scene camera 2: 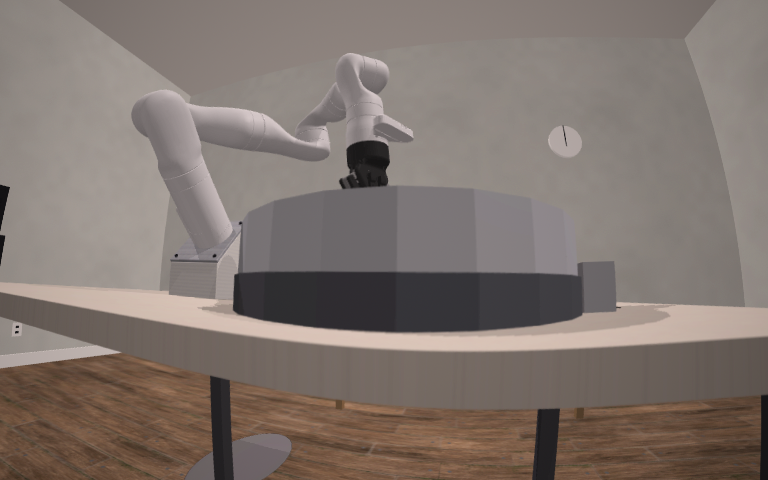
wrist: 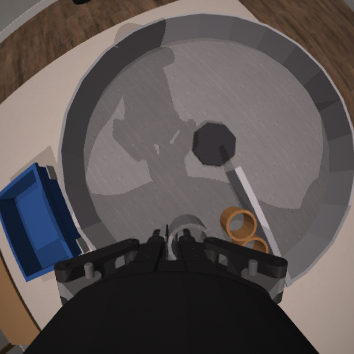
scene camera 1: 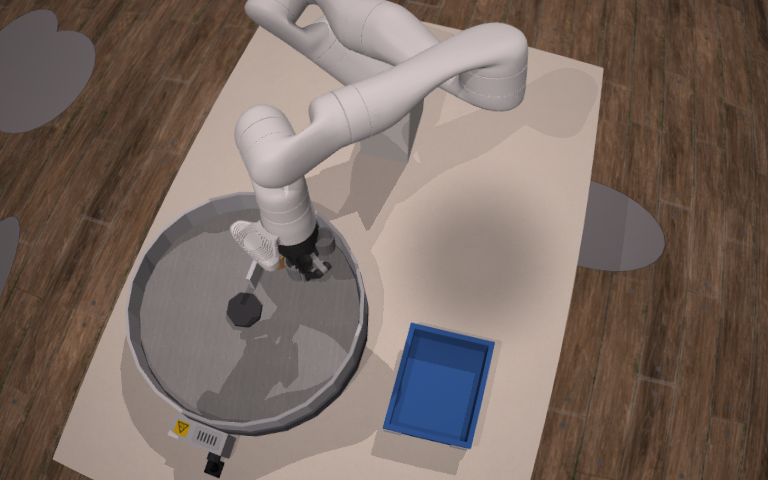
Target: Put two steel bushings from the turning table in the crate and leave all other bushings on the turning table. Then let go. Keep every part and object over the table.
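Frame: origin at the arm's base, x right, y ahead, z up, level; metres.
Where they show: gripper, fingertip midpoint: (wrist: 171, 233) (scene camera 1: 305, 275); arm's base at its link origin: (scene camera 2: 214, 235).
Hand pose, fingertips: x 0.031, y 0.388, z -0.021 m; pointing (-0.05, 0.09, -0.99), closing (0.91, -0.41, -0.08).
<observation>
Things, the pixels of their top centre, and the offset from my fingertips. "spot": a spot on its surface instead.
- grey steel bushing at its top centre: (wrist: 188, 245) (scene camera 1: 295, 260) dx +0.015, dy -0.008, dz +0.033 m
- blue crate at its top centre: (scene camera 1: 440, 384) (wrist: 26, 225) dx -0.263, dy +0.092, dz -0.068 m
- dark central hub at its top centre: (wrist: 214, 143) (scene camera 1: 243, 309) dx +0.095, dy +0.074, dz -0.057 m
- pale deflector bar at a spot on its surface: (wrist: 253, 200) (scene camera 1: 256, 256) spot: dx +0.097, dy -0.011, dz -0.018 m
- grey drive box at a spot on its surface: (scene camera 1: 206, 436) spot: dx +0.075, dy +0.305, dz -0.060 m
My gripper (scene camera 1: 317, 272) (wrist: 171, 233) is shut on the wall of a grey steel bushing (wrist: 188, 219), over the turning table (scene camera 1: 186, 316) (scene camera 2: 396, 232) (wrist: 275, 100). The fingers hide part of that bushing. In scene view 2 the gripper's black body stands above the rim and its tips are hidden. A grey cylinder (scene camera 1: 325, 242), which looks like another steel bushing, stands near the wall beside the gripper. Copper-coloured bushings (scene camera 1: 281, 263) (wrist: 230, 226) stand close together near the deflector bar. The blue crate (scene camera 1: 436, 396) (wrist: 42, 220) shows no bushing inside.
The turning table has a raised wall all round, a dark central hub (scene camera 1: 244, 309) (wrist: 214, 144) and a pale deflector bar (scene camera 1: 252, 272) (wrist: 253, 200). A grey drive box (scene camera 1: 206, 436) sits outside its wall. The crate stands to the right of the turning table in scene view 1.
</observation>
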